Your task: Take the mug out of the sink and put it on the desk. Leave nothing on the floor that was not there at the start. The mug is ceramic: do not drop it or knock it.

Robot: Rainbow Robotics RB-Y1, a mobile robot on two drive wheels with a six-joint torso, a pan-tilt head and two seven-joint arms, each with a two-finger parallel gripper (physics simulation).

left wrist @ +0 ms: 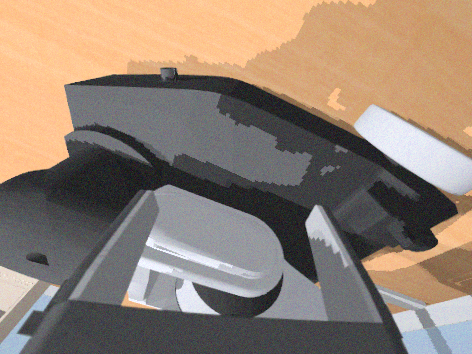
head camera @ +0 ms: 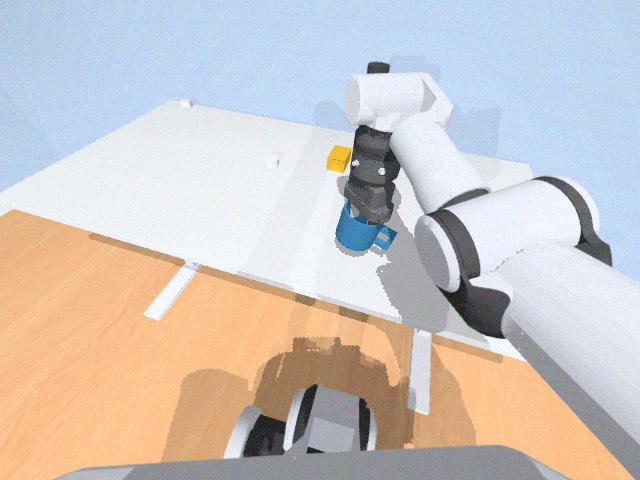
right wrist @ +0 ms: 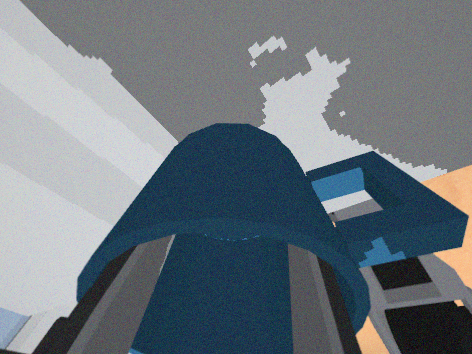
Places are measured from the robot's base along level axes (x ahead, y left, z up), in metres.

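Pixels of known places: left gripper, fingertip midpoint: [left wrist: 234, 207]; right gripper, fingertip midpoint: [right wrist: 235, 220].
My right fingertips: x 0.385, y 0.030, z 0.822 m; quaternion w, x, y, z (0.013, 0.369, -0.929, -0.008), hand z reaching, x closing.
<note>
Behind a point stands the place of what it marks.
The blue mug [head camera: 355, 233] {x 0.339, y 0.038, z 0.840 m} [right wrist: 235, 175] {x 0.416, y 0.000, z 0.840 m} is upright over the white desk [head camera: 155, 170] {x 0.550, y 0.714, z 0.721 m} [right wrist: 50, 200] {x 0.468, y 0.305, z 0.721 m}, its handle to the right in the head view. Its base is close to the desk top; whether it touches cannot be told. My right gripper [head camera: 360, 215] {x 0.385, y 0.030, z 0.822 m} [right wrist: 235, 220] {x 0.385, y 0.030, z 0.822 m} points down into the mug, with both fingers spread inside its rim and against the inner wall, and it holds the mug from inside. The fingertips are hidden in the head view. My left gripper [left wrist: 234, 207] {x -0.285, y 0.207, z 0.331 m} is wide open and empty, above parts of my own body. The sink does not show.
A yellow block [head camera: 338, 159] {x 0.726, y 0.148, z 0.766 m} lies on the desk behind the mug, close to my right wrist. A small white cylinder [head camera: 271, 161] {x 0.680, y 0.364, z 0.745 m} stands further left. A small white piece [head camera: 186, 103] {x 1.003, y 0.884, z 0.743 m} is at the back left corner. Desk legs [head camera: 173, 289] [head camera: 419, 372] show over the wooden floor [head camera: 93, 320] {x 0.247, y 1.161, z 0.001 m}.
</note>
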